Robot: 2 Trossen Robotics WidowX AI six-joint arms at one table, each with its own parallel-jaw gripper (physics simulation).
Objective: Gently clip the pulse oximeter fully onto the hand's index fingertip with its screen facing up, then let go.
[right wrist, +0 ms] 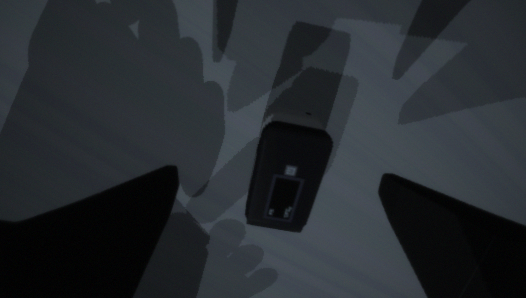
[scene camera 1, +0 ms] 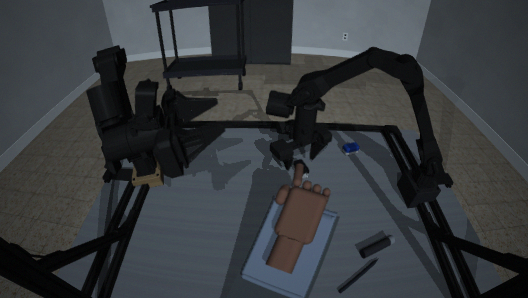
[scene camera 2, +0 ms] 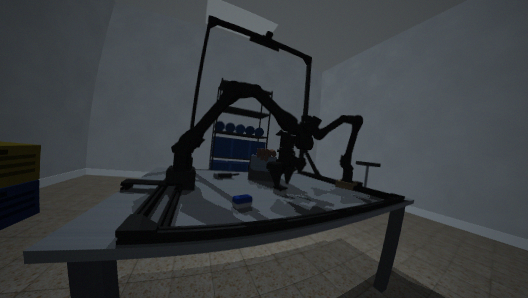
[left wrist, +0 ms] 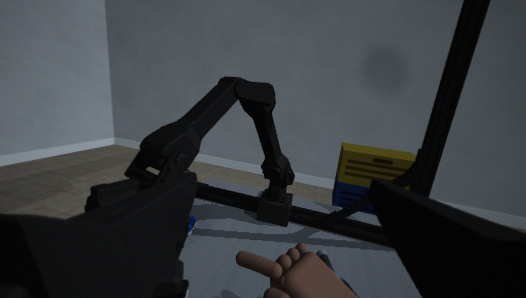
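The dark pulse oximeter sits low at the table with its screen facing up. In the right wrist view it lies between the spread fingers, untouched. My right gripper is open, pointing down around it. The brown hand rests palm-down on a pale blue block. Its index finger sticks out bare, and its tip overlaps the oximeter in scene camera 1. My left gripper is open and empty, raised left of the hand; the right arm largely hides it in scene camera 2.
A small blue-and-white block lies right of the right gripper in scene camera 1. A dark cylinder and a thin dark pen lie right of the hand's block. Dark frame rails run along the table's sides and far edge.
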